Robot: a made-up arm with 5 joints.
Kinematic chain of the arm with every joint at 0, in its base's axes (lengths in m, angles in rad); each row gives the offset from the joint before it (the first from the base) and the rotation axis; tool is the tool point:
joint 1: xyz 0 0 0.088 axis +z
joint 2: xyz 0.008 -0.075 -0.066 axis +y
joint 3: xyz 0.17 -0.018 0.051 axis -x
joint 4: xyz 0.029 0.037 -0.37 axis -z
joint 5: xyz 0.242 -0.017 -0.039 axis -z
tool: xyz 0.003 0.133 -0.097
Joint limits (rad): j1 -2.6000..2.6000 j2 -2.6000..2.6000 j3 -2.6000..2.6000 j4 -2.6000..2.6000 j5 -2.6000..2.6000
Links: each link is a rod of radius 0.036 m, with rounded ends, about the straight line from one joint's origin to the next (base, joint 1, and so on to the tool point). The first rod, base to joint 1, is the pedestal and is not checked.
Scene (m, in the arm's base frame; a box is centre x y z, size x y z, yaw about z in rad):
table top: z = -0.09
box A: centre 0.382 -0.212 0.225 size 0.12 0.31 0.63 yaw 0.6
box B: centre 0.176 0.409 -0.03 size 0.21 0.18 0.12 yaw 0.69
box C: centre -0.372 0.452 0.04 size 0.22 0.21 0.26 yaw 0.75
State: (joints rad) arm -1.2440 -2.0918 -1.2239 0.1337 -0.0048
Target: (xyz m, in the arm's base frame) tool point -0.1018 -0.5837 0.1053
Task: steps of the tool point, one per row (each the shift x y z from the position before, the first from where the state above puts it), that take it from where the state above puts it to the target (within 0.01 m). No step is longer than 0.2 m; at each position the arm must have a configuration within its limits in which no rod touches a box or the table.
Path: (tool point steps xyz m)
1: 0.0542 -0.1283 0.0631
2: -0.0102 -0.1127 0.0676
3: -0.0531 -0.0647 0.0631
4: -0.0593 -0.0030 0.0486
5: -0.0280 0.0483 0.0246
6: -0.1474 -0.1142 0.0297
7: -0.1235 -0.1397 -0.0310
8: -0.0839 -0.1456 -0.0890
9: -0.0368 -0.1293 -0.1375
10: 0.0088 -0.0919 -0.1707
11: 0.0443 -0.0390 -0.1856

